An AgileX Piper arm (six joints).
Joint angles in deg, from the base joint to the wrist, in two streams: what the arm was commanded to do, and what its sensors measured. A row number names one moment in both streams.
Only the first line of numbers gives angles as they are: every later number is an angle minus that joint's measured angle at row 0.
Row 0, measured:
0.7 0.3 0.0 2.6 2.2 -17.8
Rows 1 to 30, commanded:
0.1 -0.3 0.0 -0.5 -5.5 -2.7
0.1 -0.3 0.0 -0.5 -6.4 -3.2
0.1 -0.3 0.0 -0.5 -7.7 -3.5
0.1 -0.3 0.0 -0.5 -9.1 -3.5
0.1 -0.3 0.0 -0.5 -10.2 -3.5
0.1 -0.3 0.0 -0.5 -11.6 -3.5
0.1 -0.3 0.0 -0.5 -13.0 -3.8
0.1 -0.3 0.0 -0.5 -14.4 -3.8
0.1 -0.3 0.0 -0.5 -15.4 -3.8
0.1 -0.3 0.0 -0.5 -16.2 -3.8
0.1 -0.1 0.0 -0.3 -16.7 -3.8
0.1 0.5 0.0 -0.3 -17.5 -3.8
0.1 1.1 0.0 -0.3 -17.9 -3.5
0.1 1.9 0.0 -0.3 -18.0 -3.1
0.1 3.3 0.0 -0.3 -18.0 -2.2
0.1 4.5 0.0 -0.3 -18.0 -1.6
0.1 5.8 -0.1 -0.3 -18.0 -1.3
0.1 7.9 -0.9 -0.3 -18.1 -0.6
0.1 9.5 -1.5 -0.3 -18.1 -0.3
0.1 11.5 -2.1 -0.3 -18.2 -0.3
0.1 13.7 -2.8 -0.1 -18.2 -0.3
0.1 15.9 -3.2 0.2 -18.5 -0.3
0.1 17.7 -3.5 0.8 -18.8 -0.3
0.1 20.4 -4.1 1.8 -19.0 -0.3
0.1 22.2 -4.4 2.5 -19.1 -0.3
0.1 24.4 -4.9 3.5 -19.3 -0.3
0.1 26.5 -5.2 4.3 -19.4 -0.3
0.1 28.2 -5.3 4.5 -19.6 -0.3
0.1 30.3 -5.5 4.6 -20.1 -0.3
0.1 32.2 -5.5 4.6 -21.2 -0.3
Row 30, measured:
0.0 25.4 -4.6 3.3 -18.7 -0.6
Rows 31 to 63, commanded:
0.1 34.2 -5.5 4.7 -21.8 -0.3
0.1 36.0 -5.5 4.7 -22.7 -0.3
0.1 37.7 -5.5 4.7 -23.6 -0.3
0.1 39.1 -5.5 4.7 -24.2 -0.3
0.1 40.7 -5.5 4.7 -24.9 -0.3
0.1 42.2 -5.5 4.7 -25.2 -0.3
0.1 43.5 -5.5 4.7 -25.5 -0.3
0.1 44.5 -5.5 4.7 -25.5 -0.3
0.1 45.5 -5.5 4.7 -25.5 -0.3
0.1 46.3 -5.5 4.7 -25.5 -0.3
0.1 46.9 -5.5 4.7 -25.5 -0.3
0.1 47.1 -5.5 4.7 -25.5 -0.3
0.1 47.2 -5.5 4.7 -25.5 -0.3
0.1 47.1 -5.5 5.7 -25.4 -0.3
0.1 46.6 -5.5 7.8 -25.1 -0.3
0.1 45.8 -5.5 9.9 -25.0 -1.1
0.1 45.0 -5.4 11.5 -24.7 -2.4
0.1 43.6 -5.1 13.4 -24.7 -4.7
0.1 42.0 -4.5 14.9 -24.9 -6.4
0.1 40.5 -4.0 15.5 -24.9 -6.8
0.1 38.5 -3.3 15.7 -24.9 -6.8
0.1 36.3 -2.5 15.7 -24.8 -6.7
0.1 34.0 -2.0 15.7 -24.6 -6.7
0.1 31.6 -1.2 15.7 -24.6 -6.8
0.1 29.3 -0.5 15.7 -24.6 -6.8
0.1 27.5 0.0 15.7 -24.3 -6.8
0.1 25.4 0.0 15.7 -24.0 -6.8
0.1 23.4 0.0 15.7 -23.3 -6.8
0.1 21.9 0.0 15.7 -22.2 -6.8
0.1 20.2 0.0 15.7 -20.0 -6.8
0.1 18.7 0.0 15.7 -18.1 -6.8
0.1 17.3 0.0 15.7 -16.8 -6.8
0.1 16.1 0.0 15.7 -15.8 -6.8
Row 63, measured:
0.0 20.9 -0.2 15.7 -21.3 -6.4
